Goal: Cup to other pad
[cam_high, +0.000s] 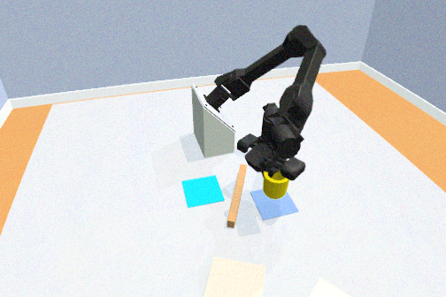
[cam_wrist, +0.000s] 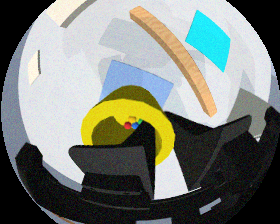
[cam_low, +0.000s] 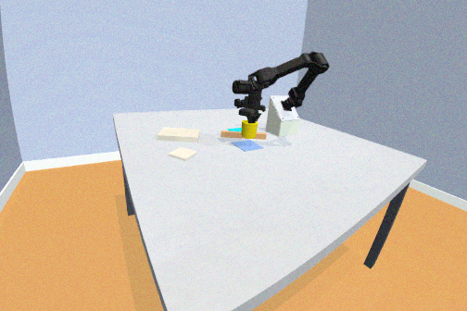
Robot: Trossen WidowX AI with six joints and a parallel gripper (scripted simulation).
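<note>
Now: the cyan pad 6 cm behind my gripper tip, 17 cm to the right of it and 8 cm below it. Round my gripper tip: yellow cup 2 cm ahead, 2 cm to the left; then wooden bar 2 cm behind, 8 cm to the right, 7 cm below; then blue pad 3 cm ahead, 2 cm to the left, 8 cm below.
</note>
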